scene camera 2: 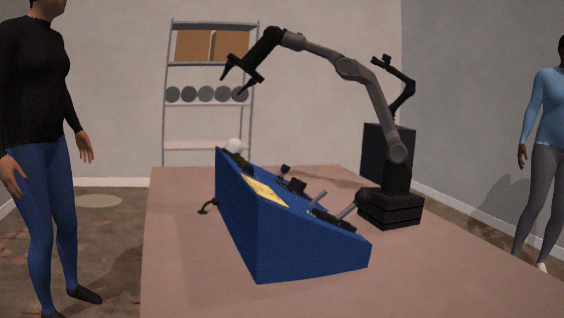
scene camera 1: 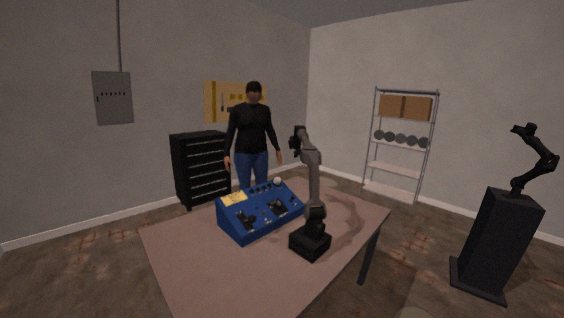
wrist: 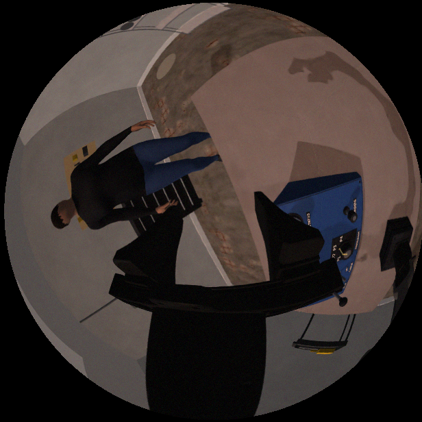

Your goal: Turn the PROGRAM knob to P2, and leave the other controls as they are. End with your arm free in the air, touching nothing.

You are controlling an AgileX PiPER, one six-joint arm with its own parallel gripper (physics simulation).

same spot on blue console: (wrist: 321, 202) = (scene camera 1: 287, 190)
